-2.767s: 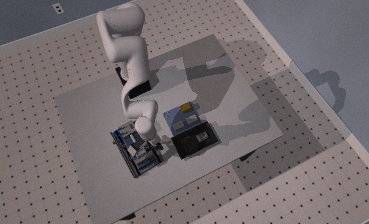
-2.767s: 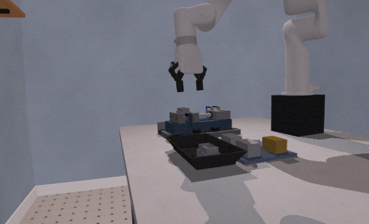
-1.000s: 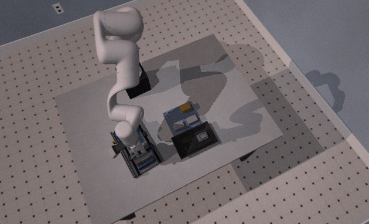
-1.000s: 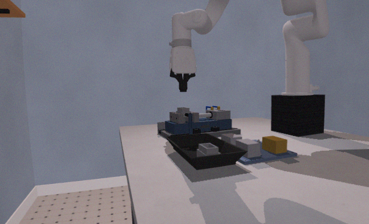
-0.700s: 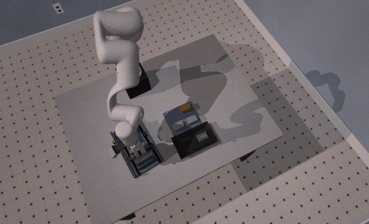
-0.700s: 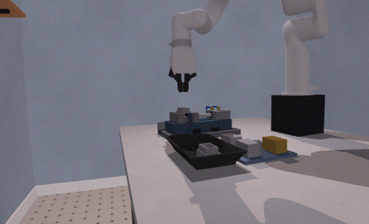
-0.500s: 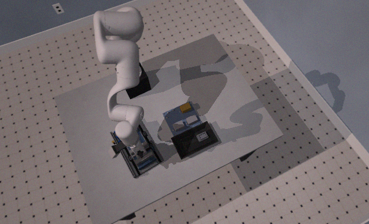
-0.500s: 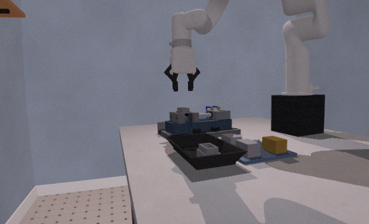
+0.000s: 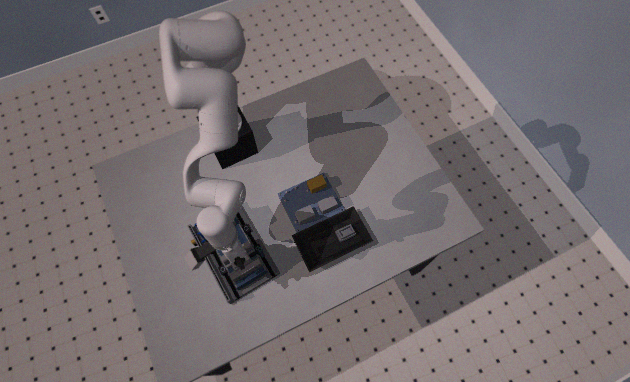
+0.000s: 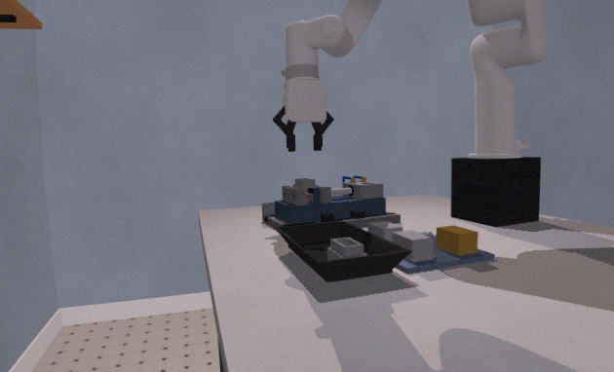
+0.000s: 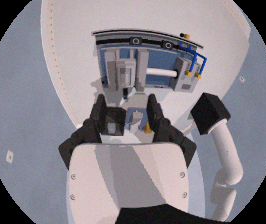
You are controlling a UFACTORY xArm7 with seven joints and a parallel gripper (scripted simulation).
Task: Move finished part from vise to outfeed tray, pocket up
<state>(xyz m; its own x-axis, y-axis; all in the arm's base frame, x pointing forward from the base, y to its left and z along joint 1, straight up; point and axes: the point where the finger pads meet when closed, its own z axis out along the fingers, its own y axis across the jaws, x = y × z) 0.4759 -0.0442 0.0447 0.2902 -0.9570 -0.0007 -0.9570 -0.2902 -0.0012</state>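
The blue vise is 160 mm below my hand, 60 mm behind it and 20 mm to the right of it. The rest, counted from my hand: blue plate 280 mm to the left, 190 mm below, 170 mm behind; then yellow block 310 mm to the left, 220 mm behind, 170 mm below.
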